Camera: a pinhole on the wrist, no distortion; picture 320 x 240 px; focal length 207.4 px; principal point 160.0 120.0 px. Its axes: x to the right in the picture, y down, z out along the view. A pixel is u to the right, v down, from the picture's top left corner.
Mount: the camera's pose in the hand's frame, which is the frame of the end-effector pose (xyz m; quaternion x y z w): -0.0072 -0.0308 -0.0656 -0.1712 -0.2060 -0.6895 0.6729
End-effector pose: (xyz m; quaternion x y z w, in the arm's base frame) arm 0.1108 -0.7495 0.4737 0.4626 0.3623 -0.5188 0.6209
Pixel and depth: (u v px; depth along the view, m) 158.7 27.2 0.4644
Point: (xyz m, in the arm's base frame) 0.2629 -0.9738 0.8321
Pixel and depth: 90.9 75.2 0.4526
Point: 0.4056 -0.9294 0.7235
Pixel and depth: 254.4 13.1 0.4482
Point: 0.0725 -1.0574 0.8513
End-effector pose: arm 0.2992 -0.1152 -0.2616 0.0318 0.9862 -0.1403 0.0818
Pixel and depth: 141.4 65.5 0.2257
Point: 0.3993 -0.0514 -0.3850
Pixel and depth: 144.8 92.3 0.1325
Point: 0.3390 -0.0843 -0.3087
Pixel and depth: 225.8 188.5 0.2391
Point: 0.2711 -0.1389 -0.4516
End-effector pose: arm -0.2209 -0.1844 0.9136 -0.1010 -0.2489 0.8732 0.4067
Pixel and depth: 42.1 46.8 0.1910
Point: -0.2910 -0.3456 0.8613
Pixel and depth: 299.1 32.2 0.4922
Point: -0.2166 -0.5218 1.3775
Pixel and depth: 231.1 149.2 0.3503
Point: -0.3796 -0.2970 1.1461
